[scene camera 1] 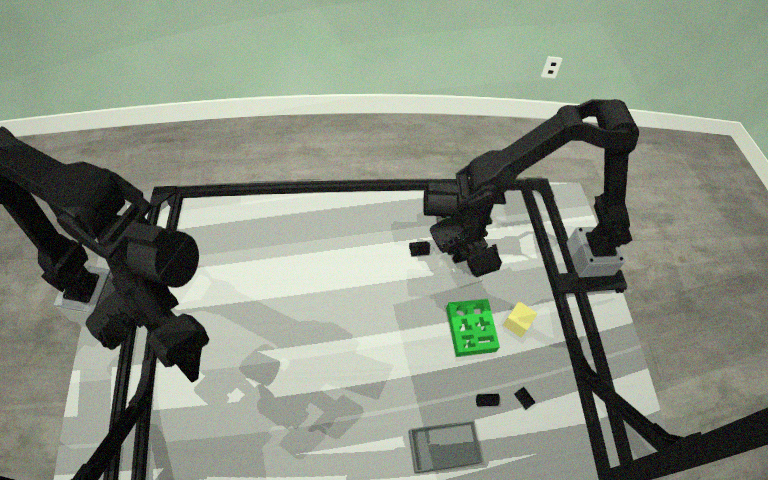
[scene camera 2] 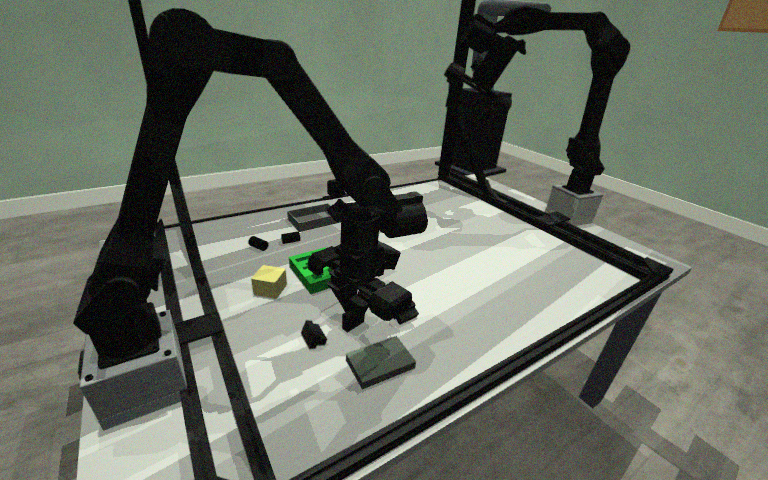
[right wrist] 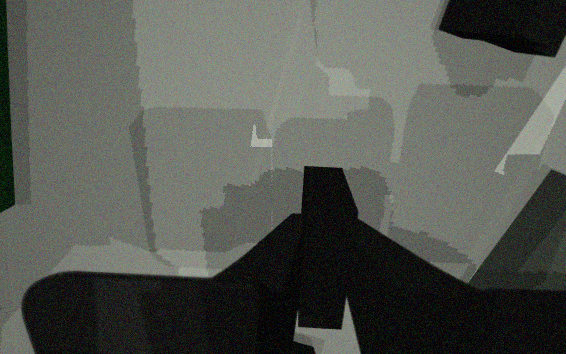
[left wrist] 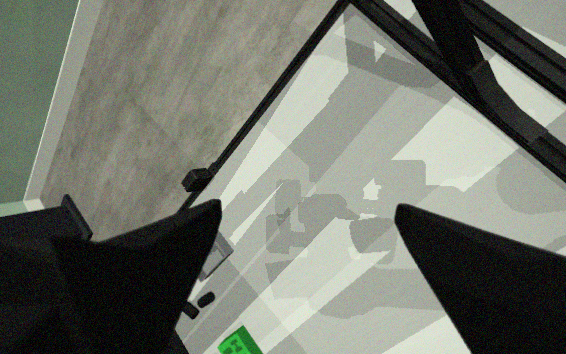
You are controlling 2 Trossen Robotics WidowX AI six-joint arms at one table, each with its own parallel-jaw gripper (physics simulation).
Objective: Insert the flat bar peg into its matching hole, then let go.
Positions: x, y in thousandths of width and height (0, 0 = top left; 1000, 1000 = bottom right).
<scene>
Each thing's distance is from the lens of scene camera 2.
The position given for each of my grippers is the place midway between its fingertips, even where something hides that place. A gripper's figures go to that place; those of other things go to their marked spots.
my left gripper (scene camera 2: 600, 241): 1.04 m
my right gripper (scene camera 2: 462, 666): 0.64 m
green hole block (scene camera 2: 390, 549): 0.76 m
yellow cube (scene camera 2: 350, 586): 0.69 m
</scene>
